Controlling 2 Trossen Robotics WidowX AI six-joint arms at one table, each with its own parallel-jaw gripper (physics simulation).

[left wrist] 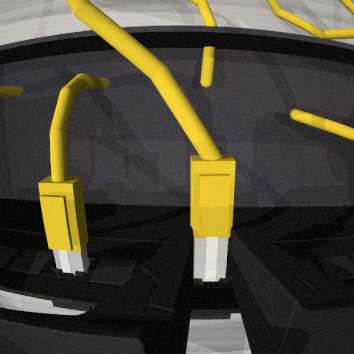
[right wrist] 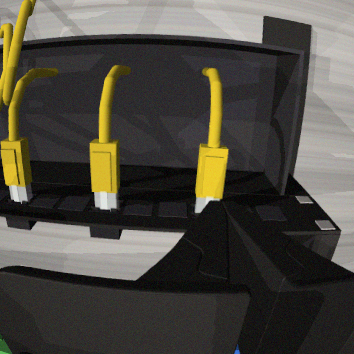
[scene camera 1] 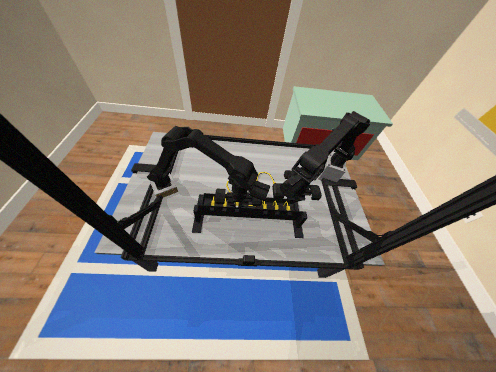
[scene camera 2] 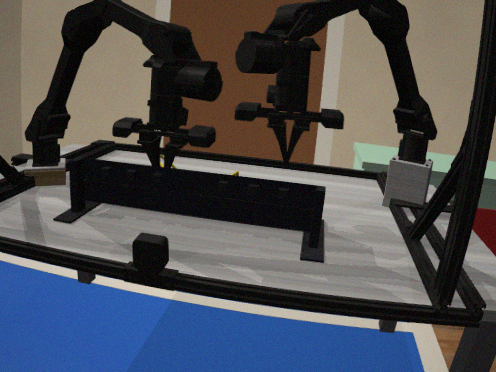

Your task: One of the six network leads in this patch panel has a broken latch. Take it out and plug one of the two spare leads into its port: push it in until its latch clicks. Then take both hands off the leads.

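Places are measured from the left arm's base along level axes (x ahead, y left, z up), in centimetres.
Pixels of known places: left gripper, fingertip midpoint: (left wrist: 209, 236) (scene camera 1: 236, 206) (scene camera 2: 161, 175); right gripper, fingertip midpoint: (right wrist: 219, 212) (scene camera 1: 290, 202) (scene camera 2: 286, 162); left arm's base at its link origin: (scene camera 1: 162, 183) (scene camera 2: 45, 163); right arm's base at its link origin: (scene camera 1: 336, 162) (scene camera 2: 412, 160).
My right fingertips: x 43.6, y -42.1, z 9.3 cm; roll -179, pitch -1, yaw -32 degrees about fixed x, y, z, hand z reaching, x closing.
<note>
For each thing: its top centre in the pictures, then the offset to it from my right fingertips. "spot": a spot on its surface instead.
- yellow lead's plug at its top centre: (left wrist: 212, 236) dx -19.7, dy +11.9, dz -4.1 cm
- neighbouring lead at its top centre: (left wrist: 59, 249) dx -24.6, dy +14.1, dz -4.2 cm
- rightmost lead at its top centre: (right wrist: 210, 196) dx -0.5, dy -1.3, dz -4.3 cm
- black frame at a spot on its surface: (scene camera 2: 283, 300) spot: dx -9.3, dy -20.3, dz -14.8 cm
The black patch panel (scene camera 1: 228, 213) (scene camera 2: 209, 199) (left wrist: 140, 140) (right wrist: 158, 105) stands mid-table with yellow leads plugged in a row. My left gripper (scene camera 1: 241, 197) (scene camera 2: 161, 162) (left wrist: 209, 236) is shut on a yellow lead's plug (left wrist: 212, 197). The plug stands upright and its white tip (left wrist: 210, 258) sits in a port. A neighbouring lead (left wrist: 63, 214) is plugged in to its left. My right gripper (scene camera 1: 280, 192) (scene camera 2: 286, 156) (right wrist: 219, 212) is shut and empty. In the right wrist view its tip is just in front of the rightmost lead (right wrist: 211, 172), with two more leads (right wrist: 104, 168) (right wrist: 15, 165) to the left of that one.
Loose yellow cable (scene camera 1: 266, 176) (left wrist: 305, 28) lies on the table behind the panel. A black frame (scene camera 1: 283, 263) (scene camera 2: 283, 299) rims the table, with a small block (scene camera 2: 150, 251) on its front rail. A green cabinet (scene camera 1: 328, 107) stands at the back right.
</note>
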